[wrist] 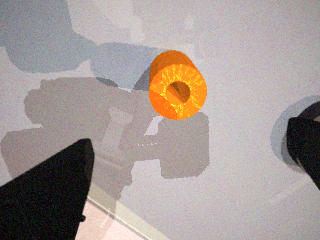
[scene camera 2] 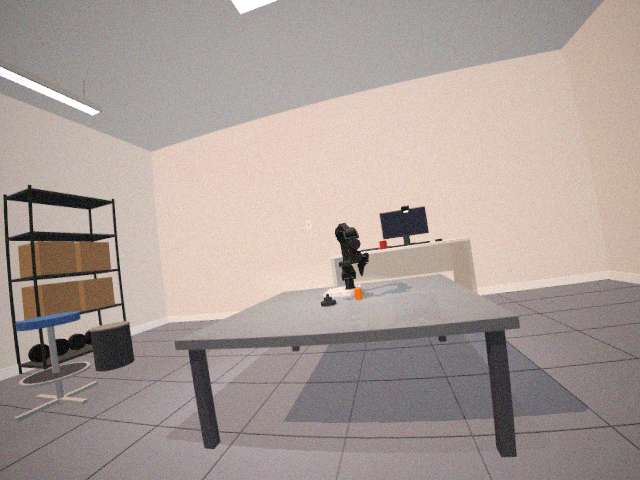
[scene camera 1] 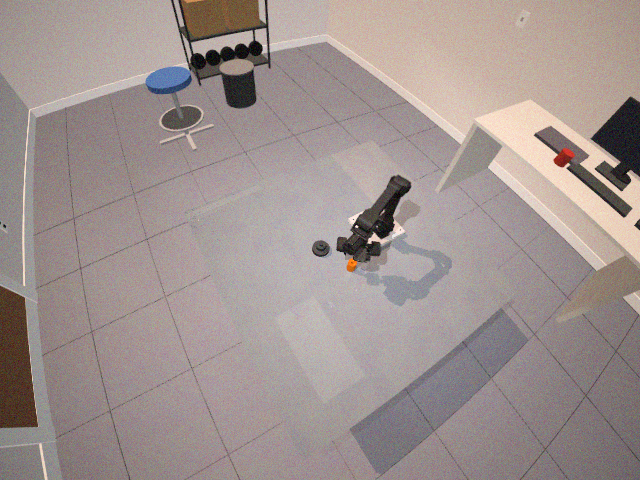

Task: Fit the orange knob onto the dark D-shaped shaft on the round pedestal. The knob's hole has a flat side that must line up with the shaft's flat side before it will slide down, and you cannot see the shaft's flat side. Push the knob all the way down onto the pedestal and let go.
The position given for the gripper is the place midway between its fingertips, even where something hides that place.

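Note:
Wrist view: the gripper [wrist: 189, 137], open and holding nothing; also an orange knob [wrist: 177, 90].

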